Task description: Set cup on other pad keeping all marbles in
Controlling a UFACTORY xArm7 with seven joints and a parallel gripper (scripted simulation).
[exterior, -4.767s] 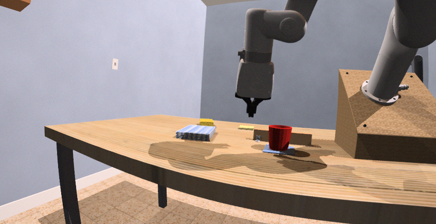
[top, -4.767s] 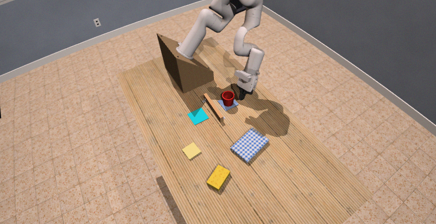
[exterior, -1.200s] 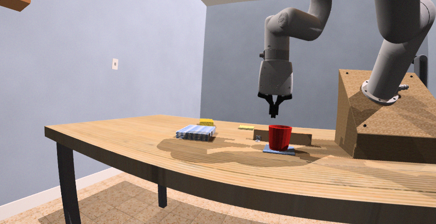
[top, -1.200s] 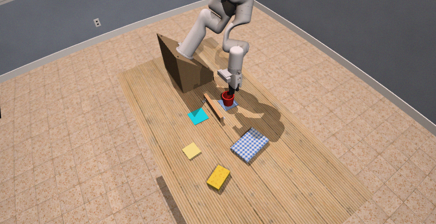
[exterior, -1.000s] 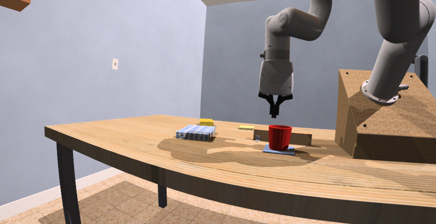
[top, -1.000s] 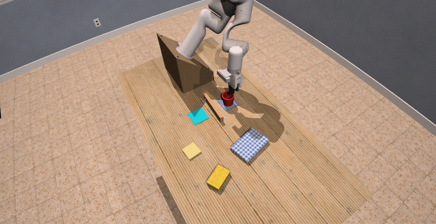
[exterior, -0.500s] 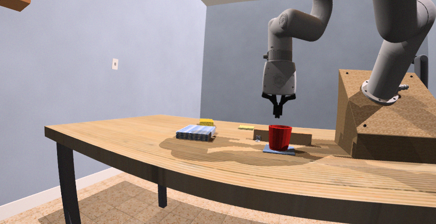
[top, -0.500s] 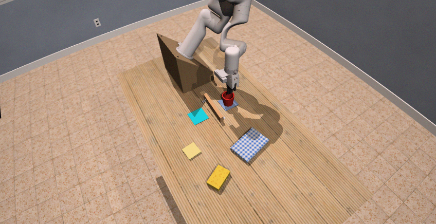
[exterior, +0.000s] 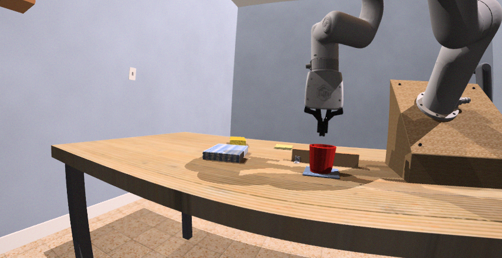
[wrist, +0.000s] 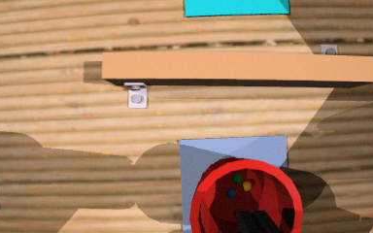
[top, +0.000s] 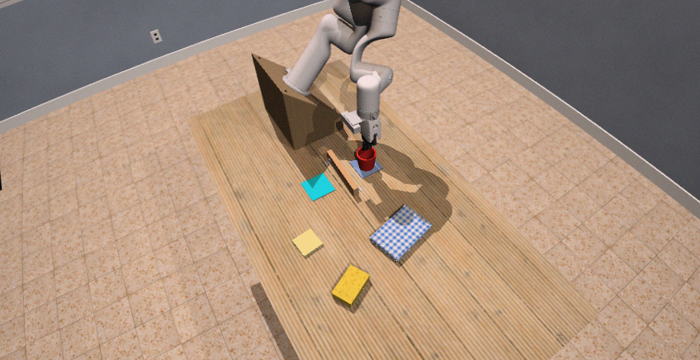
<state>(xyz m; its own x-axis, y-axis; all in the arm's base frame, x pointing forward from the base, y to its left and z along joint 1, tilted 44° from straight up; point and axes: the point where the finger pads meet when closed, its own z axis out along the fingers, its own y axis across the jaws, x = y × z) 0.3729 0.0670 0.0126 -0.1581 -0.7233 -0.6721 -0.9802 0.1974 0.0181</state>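
My gripper is now 100 mm above the red cup. The rest, counted from my hand: cyan pad 40 mm behind, 200 mm to the right, 130 mm below; yellow sponge 340 mm ahead, 360 mm to the right, 110 mm below; wooden rail 30 mm behind, 100 mm to the right, 110 mm below.
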